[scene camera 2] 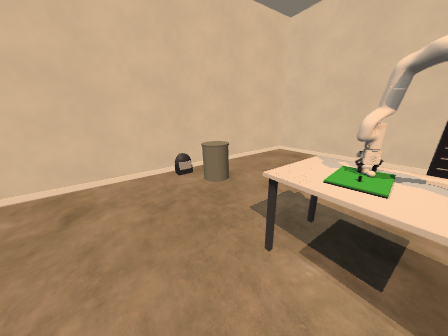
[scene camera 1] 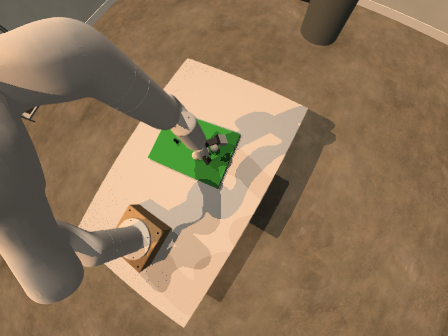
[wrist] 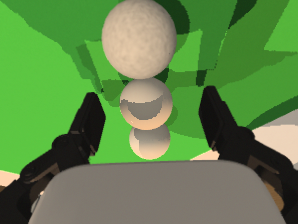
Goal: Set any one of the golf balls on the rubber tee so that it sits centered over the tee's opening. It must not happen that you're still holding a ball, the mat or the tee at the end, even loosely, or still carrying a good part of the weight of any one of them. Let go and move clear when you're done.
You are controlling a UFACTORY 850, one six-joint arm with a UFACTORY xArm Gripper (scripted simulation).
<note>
I see my gripper (wrist: 150, 102) and a golf ball (wrist: 146, 104).
</note>
